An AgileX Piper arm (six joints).
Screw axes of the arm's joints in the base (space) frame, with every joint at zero. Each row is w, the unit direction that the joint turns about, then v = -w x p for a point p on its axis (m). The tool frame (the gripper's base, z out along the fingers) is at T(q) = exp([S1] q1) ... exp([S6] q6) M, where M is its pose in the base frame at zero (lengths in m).
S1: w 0 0 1 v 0.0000 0.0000 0.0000
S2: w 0 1 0 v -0.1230 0.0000 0.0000
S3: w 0 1 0 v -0.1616 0.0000 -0.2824
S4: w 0.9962 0 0.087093 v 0.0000 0.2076 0.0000
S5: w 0 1 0 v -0.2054 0.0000 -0.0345
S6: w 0.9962 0 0.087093 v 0.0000 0.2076 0.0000
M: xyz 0.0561 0.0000 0.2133 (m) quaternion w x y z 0.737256 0 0.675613 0
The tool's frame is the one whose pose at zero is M.
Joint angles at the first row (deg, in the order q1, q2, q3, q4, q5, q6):
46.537 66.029 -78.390 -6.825 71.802 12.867
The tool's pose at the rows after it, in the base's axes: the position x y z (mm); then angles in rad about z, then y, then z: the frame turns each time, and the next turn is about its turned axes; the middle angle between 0 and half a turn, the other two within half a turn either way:
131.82, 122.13, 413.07, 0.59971, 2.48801, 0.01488
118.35, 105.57, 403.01, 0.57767, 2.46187, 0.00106
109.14, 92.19, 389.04, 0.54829, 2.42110, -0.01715
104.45, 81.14, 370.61, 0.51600, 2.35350, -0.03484
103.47, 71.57, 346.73, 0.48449, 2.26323, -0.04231
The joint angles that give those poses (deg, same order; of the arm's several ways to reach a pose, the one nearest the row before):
46.535 60.250 -73.128 -7.784 71.216 13.092
46.539 55.117 -67.766 -8.962 69.705 13.721
46.436 50.419 -61.871 -10.744 66.525 14.741
45.561 45.885 -54.909 -12.956 60.633 15.870
43.177 41.477 -46.620 -15.087 51.828 17.020

